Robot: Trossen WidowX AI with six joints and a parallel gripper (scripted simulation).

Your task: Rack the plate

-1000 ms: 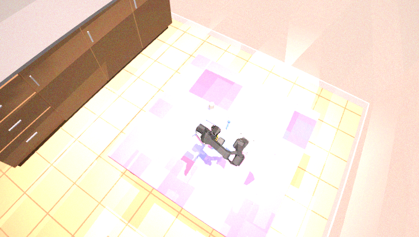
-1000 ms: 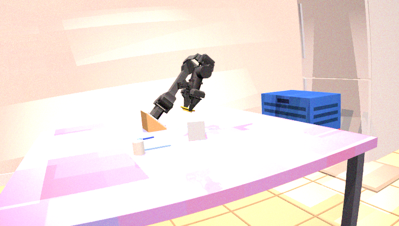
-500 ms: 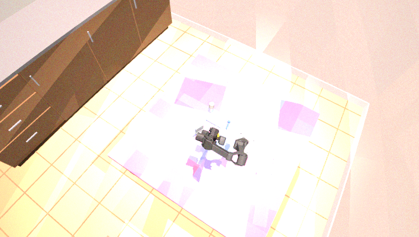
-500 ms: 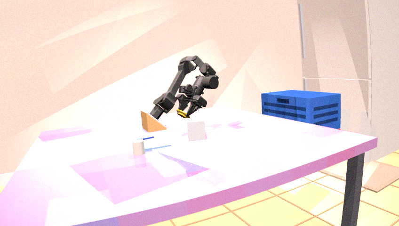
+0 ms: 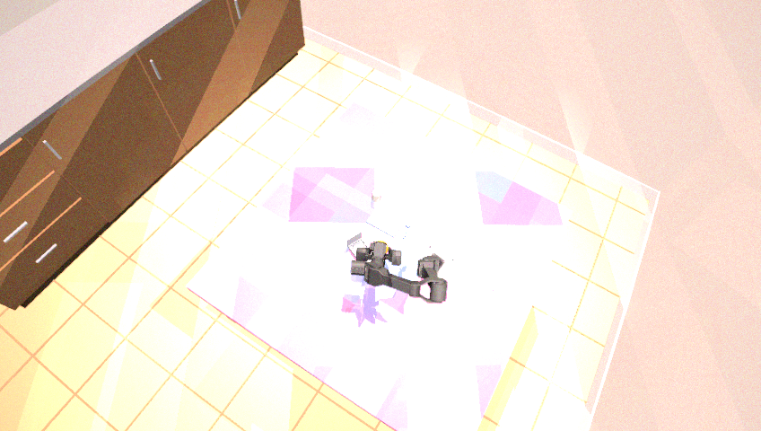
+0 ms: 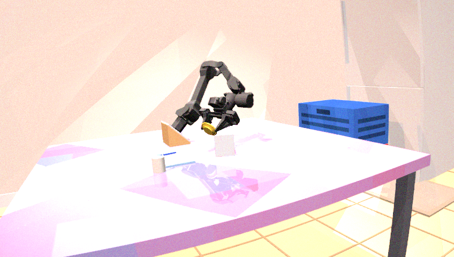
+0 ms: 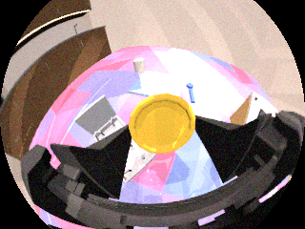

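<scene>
Now: the dish rack 7 cm ahead of my gripper tip, 4 cm to the left of it and 6 cm below it. The rest, counted from my gripper tip: plate right at my gripper tip; then white cylinder 19 cm ahead, 23 cm to the right, 6 cm below.
</scene>
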